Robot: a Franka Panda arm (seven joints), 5 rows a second.
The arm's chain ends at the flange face. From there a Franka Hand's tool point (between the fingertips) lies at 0.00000 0.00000 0.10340 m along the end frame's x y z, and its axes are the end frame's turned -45 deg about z.
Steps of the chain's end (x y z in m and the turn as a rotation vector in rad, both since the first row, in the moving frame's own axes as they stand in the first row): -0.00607, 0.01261, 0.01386, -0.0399, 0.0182, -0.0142; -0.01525, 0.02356, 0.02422, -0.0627, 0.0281, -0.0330; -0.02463, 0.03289, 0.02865, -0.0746, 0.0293, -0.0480
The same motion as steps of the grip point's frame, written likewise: -0.01476, 0.00888, 0.01376, -0.0411, -0.0153, -0.0142; -0.02986, 0.01255, 0.02398, -0.0642, -0.0245, -0.0330; -0.04380, 0.01351, 0.02832, -0.0735, -0.0320, -0.0480
